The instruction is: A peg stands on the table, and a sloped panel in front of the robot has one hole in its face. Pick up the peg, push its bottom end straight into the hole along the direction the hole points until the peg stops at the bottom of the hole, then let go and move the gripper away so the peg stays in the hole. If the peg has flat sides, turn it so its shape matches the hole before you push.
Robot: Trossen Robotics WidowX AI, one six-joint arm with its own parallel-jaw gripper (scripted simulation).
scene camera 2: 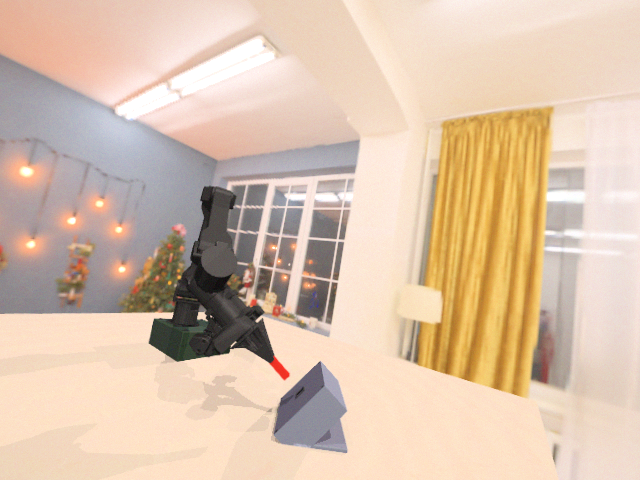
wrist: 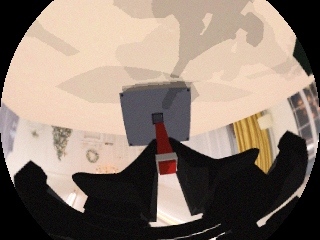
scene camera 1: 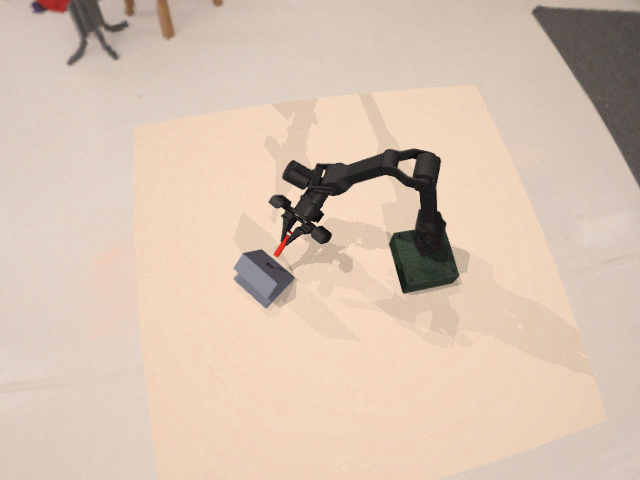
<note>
My gripper [scene camera 2: 272, 360] holds a peg [wrist: 166, 162]. Further things: a sloped panel [scene camera 2: 304, 420].
My gripper also shows in the wrist view [wrist: 162, 141] and in scene camera 1 [scene camera 1: 283, 243]. The sloped panel shows as well in the wrist view [wrist: 175, 103] and in scene camera 1 [scene camera 1: 251, 267].
</note>
